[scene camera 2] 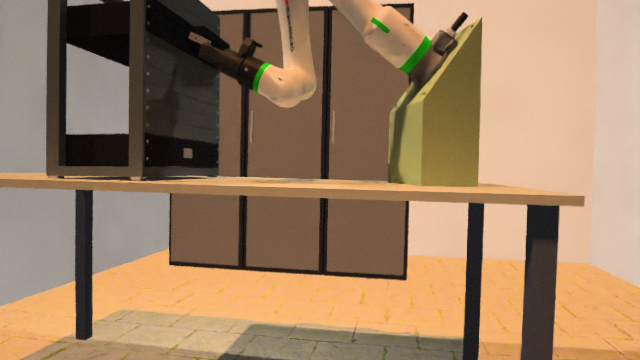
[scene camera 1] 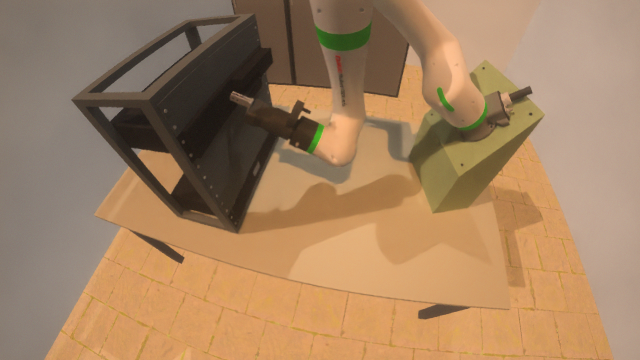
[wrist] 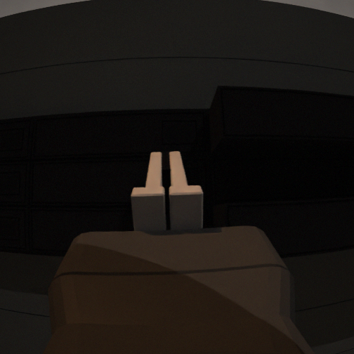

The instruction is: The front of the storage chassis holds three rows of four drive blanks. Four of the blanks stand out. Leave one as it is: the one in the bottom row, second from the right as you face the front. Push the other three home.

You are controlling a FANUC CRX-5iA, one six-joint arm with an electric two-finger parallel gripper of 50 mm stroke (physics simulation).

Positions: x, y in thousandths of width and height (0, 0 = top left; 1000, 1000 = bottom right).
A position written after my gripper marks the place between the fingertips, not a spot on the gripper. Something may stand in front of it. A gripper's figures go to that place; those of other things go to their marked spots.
Labels:
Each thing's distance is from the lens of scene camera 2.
my gripper (scene camera 2: 298, 99): 1.48 m
black open-frame rack (scene camera 2: 271, 260): 1.39 m

